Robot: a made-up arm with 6 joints.
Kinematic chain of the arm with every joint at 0, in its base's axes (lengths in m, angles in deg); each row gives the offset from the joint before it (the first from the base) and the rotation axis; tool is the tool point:
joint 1: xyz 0 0 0.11 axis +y
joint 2: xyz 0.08 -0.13 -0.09 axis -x
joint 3: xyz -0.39 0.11 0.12 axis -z
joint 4: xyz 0 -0.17 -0.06 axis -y
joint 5: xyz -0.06 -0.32 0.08 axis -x
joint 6: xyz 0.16 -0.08 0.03 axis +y
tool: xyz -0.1 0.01 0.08
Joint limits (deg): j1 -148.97..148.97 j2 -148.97..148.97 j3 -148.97..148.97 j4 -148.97..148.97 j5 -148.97..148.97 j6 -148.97..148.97
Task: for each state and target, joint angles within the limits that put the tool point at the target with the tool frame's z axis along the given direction. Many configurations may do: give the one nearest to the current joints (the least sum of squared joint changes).
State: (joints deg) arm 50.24 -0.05 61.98 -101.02 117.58 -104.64
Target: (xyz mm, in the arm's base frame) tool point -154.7 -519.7 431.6 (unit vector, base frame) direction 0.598 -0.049 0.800
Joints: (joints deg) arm 40.74 27.53 24.68 -71.19 130.62 -129.88
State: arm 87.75 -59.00 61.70 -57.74 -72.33 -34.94
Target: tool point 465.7 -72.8 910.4 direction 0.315 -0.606 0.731
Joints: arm 113.17 -42.78 105.43 -67.22 -40.91 -7.66
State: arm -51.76 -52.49 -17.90 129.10 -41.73 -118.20
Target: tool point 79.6 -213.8 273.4 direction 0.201 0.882 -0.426
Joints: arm -46.87 -25.98 -70.04 84.64 -32.58 -133.15
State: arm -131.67 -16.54 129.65 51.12 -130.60 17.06
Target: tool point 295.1 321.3 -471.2 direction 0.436 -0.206 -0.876
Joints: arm -104.89 11.33 139.46 91.30 -148.97 -14.59
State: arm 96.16 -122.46 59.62 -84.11 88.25 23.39
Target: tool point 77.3 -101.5 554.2 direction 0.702 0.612 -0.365
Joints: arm 141.96 -90.16 12.59 -98.26 121.34 42.52
